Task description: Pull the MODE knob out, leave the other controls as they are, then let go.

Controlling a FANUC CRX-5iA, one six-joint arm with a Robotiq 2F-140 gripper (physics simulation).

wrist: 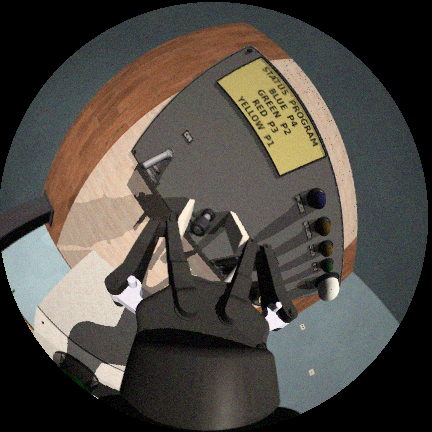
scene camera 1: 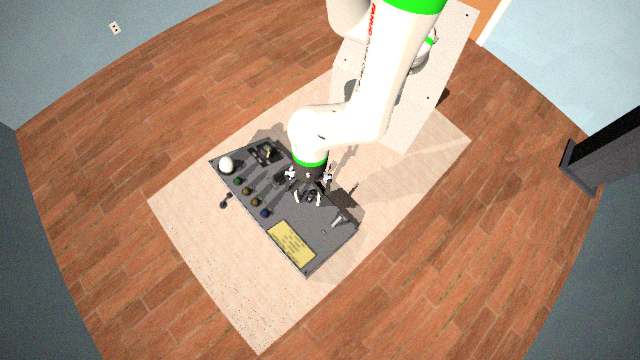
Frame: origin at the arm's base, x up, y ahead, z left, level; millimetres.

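Where they show: gripper, fingertip midpoint: (wrist: 209, 213) (scene camera 1: 308, 200).
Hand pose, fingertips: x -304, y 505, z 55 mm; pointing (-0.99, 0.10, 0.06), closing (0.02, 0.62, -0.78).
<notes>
Things, the pixels of their centre, and the offset from my fingertips. "spot": a spot on its surface instead.
- short dark knob, body centre: (wrist: 199, 225) (scene camera 1: 312, 194) dy -19, dx +23, dz -1 mm
- grey control panel, surface spot: (wrist: 215, 165) spot: dy +51, dx +15, dz +55 mm
- silver lever, body centre: (wrist: 155, 159) (scene camera 1: 337, 220) dy -13, dx +11, dz +119 mm
- white ball, surface spot: (wrist: 328, 289) (scene camera 1: 231, 165) spot: dy +113, dx +95, dz -238 mm
- yellow label plate, surface spot: (wrist: 275, 115) (scene camera 1: 290, 241) spot: dy +146, dx +61, dz +67 mm
- dial, body centre: (wrist: 260, 296) (scene camera 1: 266, 150) dy -26, dx +7, dz -241 mm
A short dark knob (scene camera 1: 311, 196) (wrist: 203, 222) stands up from the grey control panel (scene camera 1: 327, 210) (wrist: 215, 165) near its robot-side edge. No MODE label can be read, so I cannot confirm that it is the MODE knob. My gripper (scene camera 1: 307, 198) (wrist: 209, 213) is part open and empty. Its pale fingertips are on either side of the dark knob, with a gap to each; in the wrist view the knob is nearer the left fingertip. How deep the fingertips reach around it is hard to tell.
A silver lever (scene camera 1: 339, 220) (wrist: 157, 159) stands at one panel corner. Blue (scene camera 1: 265, 213) (wrist: 316, 198), amber and green (scene camera 1: 238, 181) (wrist: 327, 265) knobs and a white ball (scene camera 1: 226, 165) (wrist: 328, 289) line the far edge. A yellow label plate (scene camera 1: 291, 244) (wrist: 275, 115) lies beyond. A dial (scene camera 1: 267, 152) is at the other end.
</notes>
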